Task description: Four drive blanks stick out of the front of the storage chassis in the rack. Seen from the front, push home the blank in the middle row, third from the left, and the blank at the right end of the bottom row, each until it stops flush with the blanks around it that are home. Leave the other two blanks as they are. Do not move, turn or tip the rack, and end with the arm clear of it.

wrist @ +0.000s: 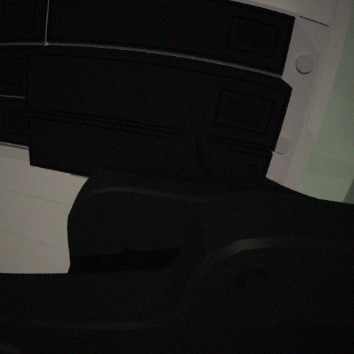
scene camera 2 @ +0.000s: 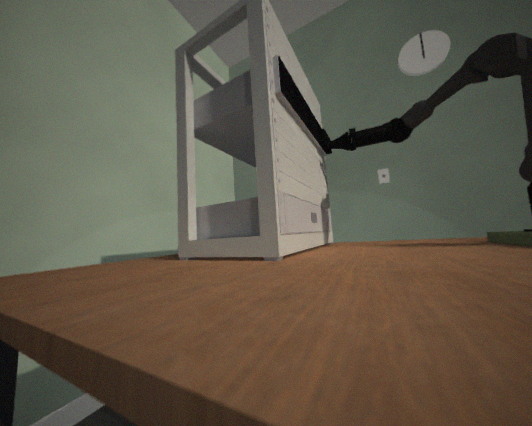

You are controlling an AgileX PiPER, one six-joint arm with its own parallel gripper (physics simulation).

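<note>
The white rack stands upright with the storage chassis in it; the chassis's black front is seen at a steep angle. In the wrist view, the right-end blank of the bottom row stands forward of its left neighbour. The right-end blank above it in the middle row also sticks out. The top-row blank lies above them. My gripper is shut, its tip at the bottom-row blank's right part; contact cannot be told. The middle-row blank third from left cannot be identified surely.
The wooden table carries the rack and, at right, a green base under the arm. Pale panels lie below the chassis. The rack's right post is close to the blanks' right ends. A wall lies behind.
</note>
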